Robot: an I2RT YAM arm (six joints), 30 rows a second.
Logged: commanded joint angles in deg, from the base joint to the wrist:
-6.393 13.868 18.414 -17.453 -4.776 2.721
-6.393 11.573 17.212 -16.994 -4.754 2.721
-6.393 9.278 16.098 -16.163 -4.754 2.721
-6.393 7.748 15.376 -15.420 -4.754 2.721
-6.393 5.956 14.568 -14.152 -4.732 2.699
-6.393 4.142 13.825 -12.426 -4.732 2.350
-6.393 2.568 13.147 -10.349 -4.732 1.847
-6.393 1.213 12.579 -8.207 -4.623 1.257
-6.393 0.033 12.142 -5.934 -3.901 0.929
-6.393 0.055 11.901 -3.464 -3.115 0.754
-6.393 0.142 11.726 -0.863 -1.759 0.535
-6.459 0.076 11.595 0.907 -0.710 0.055
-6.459 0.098 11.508 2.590 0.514 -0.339
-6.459 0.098 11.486 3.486 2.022 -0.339
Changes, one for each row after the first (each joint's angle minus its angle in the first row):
0.000 -2.295 -1.202 0.459 0.022 0.000
0.000 -4.590 -2.316 1.290 0.022 0.000
0.000 -6.120 -3.038 2.033 0.022 0.000
0.000 -7.912 -3.846 3.301 0.044 -0.022
0.000 -9.726 -4.589 5.027 0.044 -0.371
0.000 -11.300 -5.267 7.104 0.044 -0.874
0.000 -12.655 -5.835 9.246 0.153 -1.464
0.000 -13.835 -6.272 11.519 0.875 -1.792
0.000 -13.813 -6.513 13.989 1.661 -1.967
0.000 -13.726 -6.688 16.590 3.017 -2.186
-0.066 -13.792 -6.819 18.360 4.066 -2.666
-0.066 -13.770 -6.906 20.043 5.290 -3.060
-0.066 -13.770 -6.928 20.939 6.798 -3.060

